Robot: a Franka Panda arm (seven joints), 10 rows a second.
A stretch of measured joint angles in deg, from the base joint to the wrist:
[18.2, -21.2, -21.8, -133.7, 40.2, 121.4, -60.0]
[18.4, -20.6, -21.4, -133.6, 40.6, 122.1, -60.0]
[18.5, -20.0, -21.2, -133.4, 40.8, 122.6, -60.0]
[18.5, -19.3, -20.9, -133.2, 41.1, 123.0, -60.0]
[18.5, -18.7, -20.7, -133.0, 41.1, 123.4, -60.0]
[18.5, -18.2, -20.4, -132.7, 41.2, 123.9, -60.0]
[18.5, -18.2, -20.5, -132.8, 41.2, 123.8, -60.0]
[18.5, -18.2, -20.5, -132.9, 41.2, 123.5, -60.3]
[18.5, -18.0, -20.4, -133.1, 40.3, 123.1, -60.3]
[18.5, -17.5, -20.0, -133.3, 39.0, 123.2, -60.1]
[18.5, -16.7, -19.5, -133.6, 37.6, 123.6, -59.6]
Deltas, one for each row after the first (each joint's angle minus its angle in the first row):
[0.2, 0.6, 0.4, 0.1, 0.4, 0.7, 0.0]
[0.3, 1.2, 0.6, 0.3, 0.6, 1.2, 0.0]
[0.3, 1.9, 0.9, 0.5, 0.9, 1.6, 0.0]
[0.3, 2.5, 1.1, 0.7, 0.9, 2.0, 0.0]
[0.3, 3.0, 1.4, 1.0, 1.0, 2.5, 0.0]
[0.3, 3.0, 1.3, 0.9, 1.0, 2.4, 0.0]
[0.3, 3.0, 1.3, 0.8, 1.0, 2.1, -0.3]
[0.3, 3.2, 1.4, 0.6, 0.1, 1.7, -0.3]
[0.3, 3.7, 1.8, 0.4, -1.2, 1.8, -0.1]
[0.3, 4.5, 2.3, 0.1, -2.6, 2.2, 0.4]

